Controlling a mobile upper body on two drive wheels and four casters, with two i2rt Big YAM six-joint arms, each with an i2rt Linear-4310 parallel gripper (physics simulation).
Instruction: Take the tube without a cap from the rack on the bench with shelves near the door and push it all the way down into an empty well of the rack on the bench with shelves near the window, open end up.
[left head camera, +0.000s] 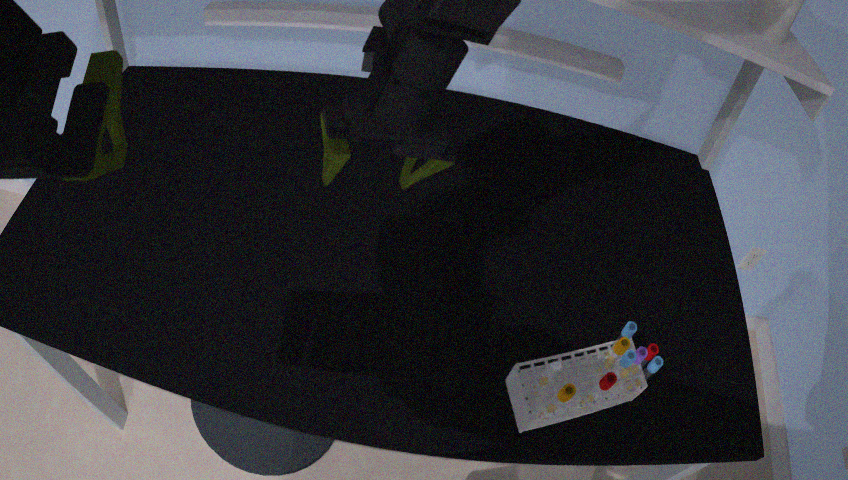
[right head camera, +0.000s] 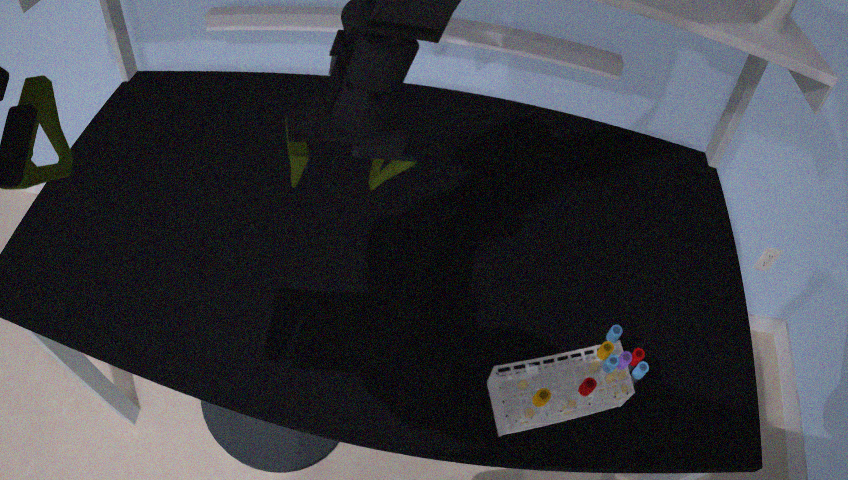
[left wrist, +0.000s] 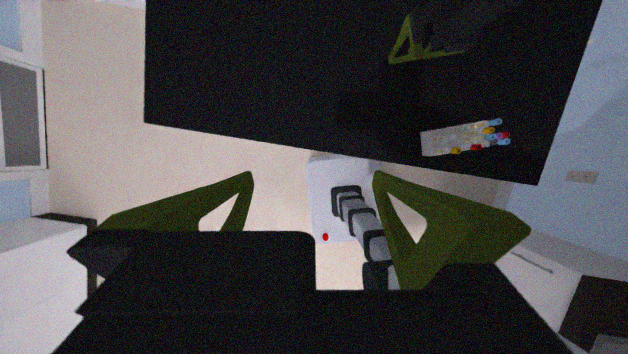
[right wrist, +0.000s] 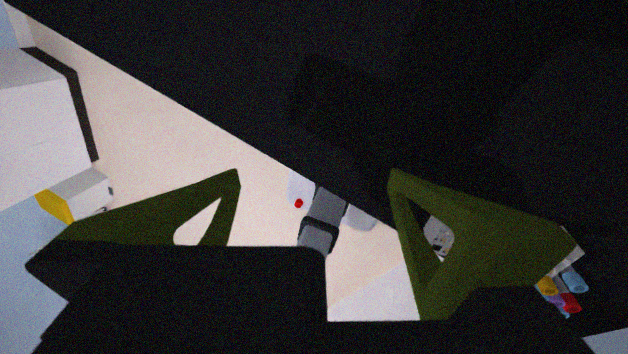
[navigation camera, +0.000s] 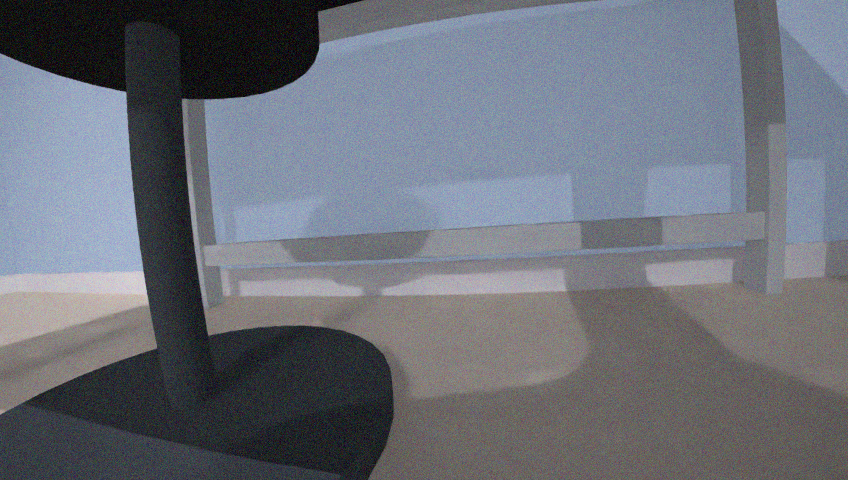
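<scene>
A clear rack stands on a black bench, near its front right in both head views. A yellow-capped tube and a red-capped tube stand in it; several blue, yellow, purple and red caps crowd its right end. An uncapped tube cannot be made out. My right gripper is open and empty over the bench's back half, well apart from the rack. My left gripper is open and empty, off at the left.
The black bench top has a shelf board behind it and posts at its back corners. A round dark stool seat shows at the front edge. The stool's base and column show in the navigation view.
</scene>
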